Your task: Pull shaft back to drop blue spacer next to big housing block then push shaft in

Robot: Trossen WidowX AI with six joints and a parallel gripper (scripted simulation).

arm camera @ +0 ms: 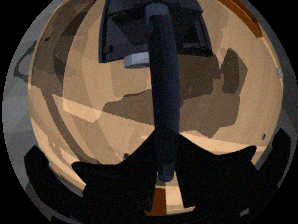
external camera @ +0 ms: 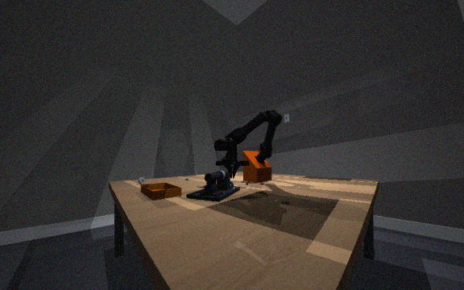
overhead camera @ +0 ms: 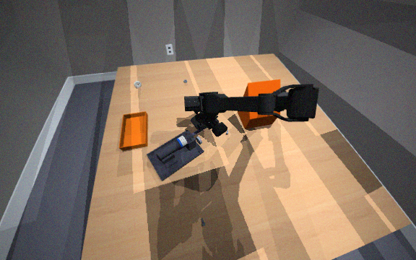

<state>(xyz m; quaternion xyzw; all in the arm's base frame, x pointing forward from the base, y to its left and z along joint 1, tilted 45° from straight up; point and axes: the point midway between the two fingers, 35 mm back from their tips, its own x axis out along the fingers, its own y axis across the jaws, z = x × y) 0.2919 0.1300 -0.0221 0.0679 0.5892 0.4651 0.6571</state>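
My gripper tip is 6 cm short of the shaft, 4 cm to the right of it and 3 cm below it. From my gripper tip the other things lie so: orange tray: 38 cm ahead, 3 cm to the right, 4 cm below; white spacer ring: 13 cm ahead, 8 cm to the left, 3 cm above; blue spacer: 14 cm ahead, 9 cm to the left, 3 cm above.
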